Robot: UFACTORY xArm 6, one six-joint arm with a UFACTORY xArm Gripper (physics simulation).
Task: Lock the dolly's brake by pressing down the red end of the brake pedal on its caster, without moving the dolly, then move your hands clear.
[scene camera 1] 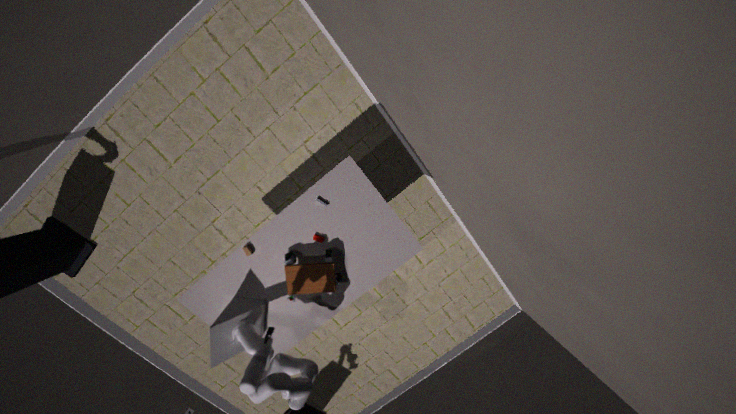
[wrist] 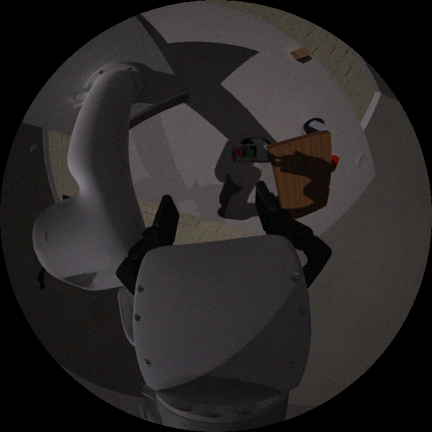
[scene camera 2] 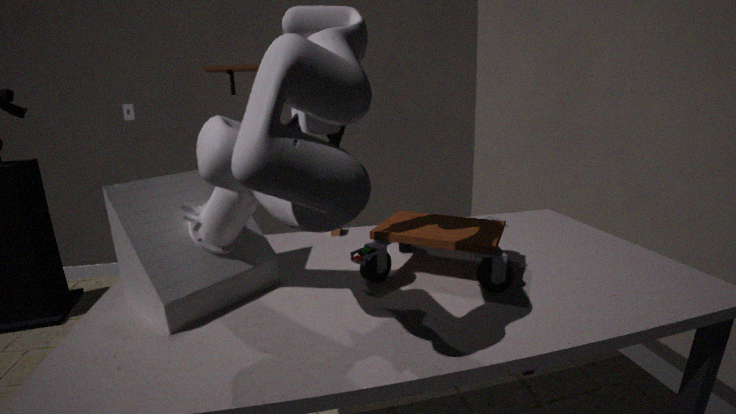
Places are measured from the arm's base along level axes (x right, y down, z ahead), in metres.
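Pixels of known places: gripper, fingertip midpoint: (scene camera 1: 270,334); arm's base, link origin: (scene camera 1: 242,328) (scene camera 2: 215,230).
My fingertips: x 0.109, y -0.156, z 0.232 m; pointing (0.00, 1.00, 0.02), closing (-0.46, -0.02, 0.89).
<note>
Ahead of a thing's pixels: the offset from my fingertips to its top centre. "spot": to the spot under its first point. Level surfaces: height alone.
The dolly, with an orange-brown wooden deck {spot: dy +0.183, dx -0.001, dz +0.302 m} (scene camera 1: 310,279) (scene camera 2: 437,230) (wrist: 304,175) on black caster wheels, stands on the table. The brake pedal is on the caster at the dolly's corner nearest the arm's base. Its red end {spot: dy +0.227, dx +0.011, dz +0.077 m} (scene camera 2: 357,257) (wrist: 239,152) points outward from the deck, and its green end {spot: dy +0.215, dx +0.005, dz +0.102 m} (scene camera 2: 366,250) (wrist: 250,152) lies closer to the wheel. The exact tilt of the pedal is hard to read. My gripper (wrist: 213,198) is open and empty, with its fingers wide apart. It is clear of the pedal and the deck; in scene camera 2 the arm mostly hides it.
The grey sloped arm base block (scene camera 2: 205,267) stands beside the dolly on the pale table {dy +0.309 m} (scene camera 2: 288,355). A small tan block {dy +0.278, dx -0.406, dz +0.143 m} (scene camera 1: 249,248) (scene camera 2: 337,232) (wrist: 300,54), a red block {dy +0.285, dx -0.121, dz +0.500 m} (scene camera 1: 319,237) (wrist: 334,162) and a small dark-and-light item {dy +0.288, dx -0.260, dz +0.700 m} (scene camera 1: 322,200) lie beyond the dolly.
</note>
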